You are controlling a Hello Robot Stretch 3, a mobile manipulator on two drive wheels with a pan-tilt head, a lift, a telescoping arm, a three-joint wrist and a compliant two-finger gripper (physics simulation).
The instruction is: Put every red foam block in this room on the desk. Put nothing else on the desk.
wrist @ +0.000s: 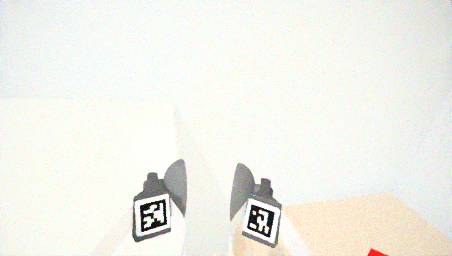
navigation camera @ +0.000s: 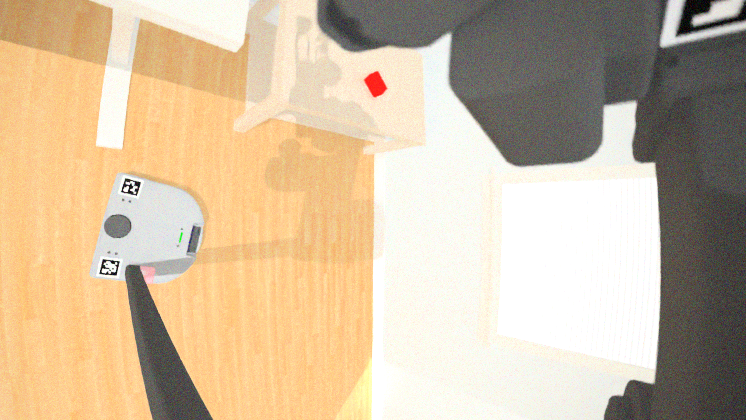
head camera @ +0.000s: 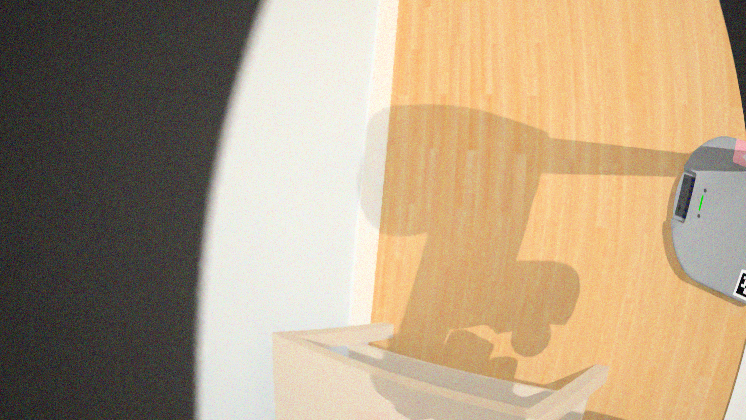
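Seen in the pictures: gripper, between the fingertips: [wrist: 209, 179]; robot's base, origin of its link: [navigation camera: 119, 224].
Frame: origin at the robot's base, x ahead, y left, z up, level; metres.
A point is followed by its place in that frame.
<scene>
One red foam block [navigation camera: 375, 84] @[z 0.492, x -0.677, y -0.785 m] [wrist: 378, 253] @[z 0.495, x -0.687, y -0.834 m] lies on top of a pale wooden piece of furniture [navigation camera: 404, 117] @[z 0.450, x -0.959, y -0.782 m] [wrist: 335, 220] @[z 0.450, x -0.620, y -1.025 m]; only its tip shows at the bottom edge of the wrist view. The white desk [navigation camera: 193, 18] @[z 0.950, x 0.012, y -0.252 m] [wrist: 75, 145] @[z 0.950, x 0.265, y -0.688 m] shows at the top left in the navigation view and at the left in the wrist view. My gripper [wrist: 209, 179] @[z 1.118, x -0.019, y -0.401 m] is open and empty, above and to the side of the block. The block does not show in the head view. Dark wrist parts cover the top right of the navigation view.
The pale furniture also shows at the bottom of the head view [head camera: 313, 380] @[z 0.450, x -0.962, y -0.767 m], beside the white wall [head camera: 281, 182] @[z 0.388, x -1.353, y -0.327 m]. My base [head camera: 717, 224] @[z 0.160, x -0.131, y -0.031 m] [navigation camera: 156, 224] @[z 0.160, x -0.104, y -0.029 m] stands on the wooden floor. A pale-framed panel [navigation camera: 490, 260] @[z 0.803, x -1.382, y -0.129 m] is on the wall. A white desk leg [navigation camera: 112, 109] reaches over the floor.
</scene>
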